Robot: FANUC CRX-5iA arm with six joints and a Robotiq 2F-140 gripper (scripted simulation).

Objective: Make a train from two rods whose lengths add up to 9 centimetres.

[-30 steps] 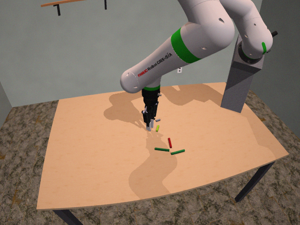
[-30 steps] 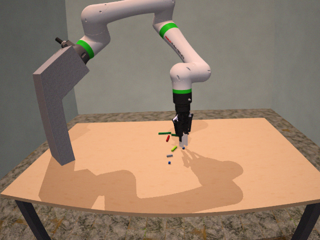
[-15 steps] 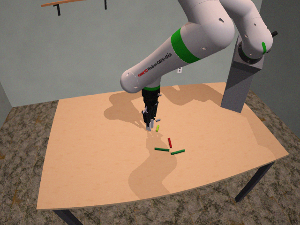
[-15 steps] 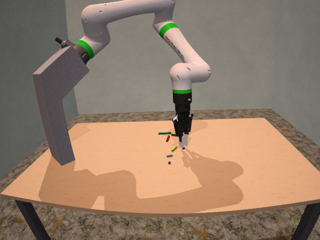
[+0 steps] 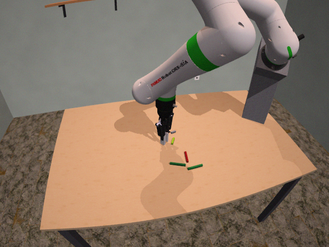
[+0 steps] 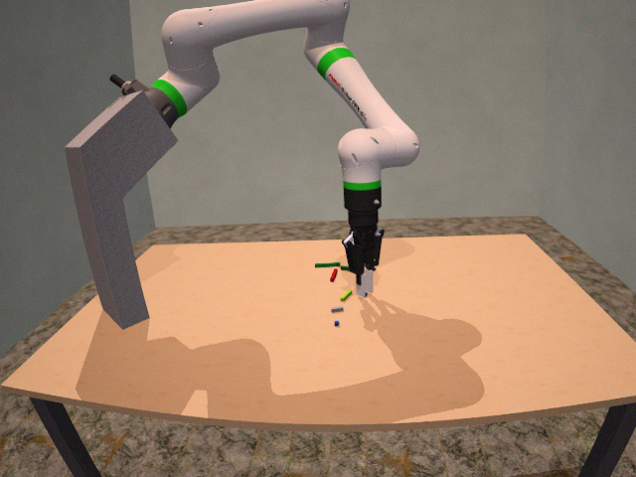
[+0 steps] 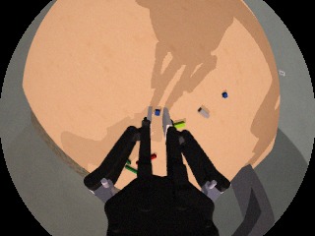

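Now: the lime rod 50 mm behind my hand, 10 mm to the right of it and 40 mm below it. The rest, counted from my hand: red rod: 110 mm behind, 110 mm to the left, 40 mm below; grey rod: 50 mm behind, 90 mm to the right, 40 mm below.
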